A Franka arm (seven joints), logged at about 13 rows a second.
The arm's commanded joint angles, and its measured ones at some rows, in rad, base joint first. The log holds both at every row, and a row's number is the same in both.
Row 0, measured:
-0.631, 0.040, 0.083, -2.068, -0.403, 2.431, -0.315
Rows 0 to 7, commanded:
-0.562, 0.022, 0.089, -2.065, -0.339, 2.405, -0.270
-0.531, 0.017, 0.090, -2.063, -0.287, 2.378, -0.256
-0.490, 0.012, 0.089, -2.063, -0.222, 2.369, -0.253
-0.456, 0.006, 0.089, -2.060, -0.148, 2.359, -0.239
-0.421, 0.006, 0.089, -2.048, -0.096, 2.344, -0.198
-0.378, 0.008, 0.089, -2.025, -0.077, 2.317, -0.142
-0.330, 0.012, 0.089, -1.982, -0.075, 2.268, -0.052
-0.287, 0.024, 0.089, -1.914, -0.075, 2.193, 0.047
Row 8, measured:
-0.359, 0.021, 0.098, -2.008, -0.100, 2.311, -0.083
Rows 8 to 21, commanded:
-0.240, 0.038, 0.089, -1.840, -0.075, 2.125, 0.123
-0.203, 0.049, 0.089, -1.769, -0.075, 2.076, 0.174
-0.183, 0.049, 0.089, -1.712, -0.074, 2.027, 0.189
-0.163, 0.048, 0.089, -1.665, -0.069, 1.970, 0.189
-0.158, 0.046, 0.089, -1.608, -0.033, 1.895, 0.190
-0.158, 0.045, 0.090, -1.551, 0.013, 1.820, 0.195
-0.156, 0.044, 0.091, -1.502, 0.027, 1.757, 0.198
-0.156, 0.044, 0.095, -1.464, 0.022, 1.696, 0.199
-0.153, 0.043, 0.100, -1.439, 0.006, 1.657, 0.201
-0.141, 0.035, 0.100, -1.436, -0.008, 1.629, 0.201
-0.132, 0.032, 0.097, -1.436, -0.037, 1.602, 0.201
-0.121, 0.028, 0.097, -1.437, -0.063, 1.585, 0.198
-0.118, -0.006, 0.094, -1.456, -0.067, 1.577, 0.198
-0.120, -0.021, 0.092, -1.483, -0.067, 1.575, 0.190
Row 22, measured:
-0.135, 0.016, 0.103, -1.457, -0.049, 1.604, 0.191
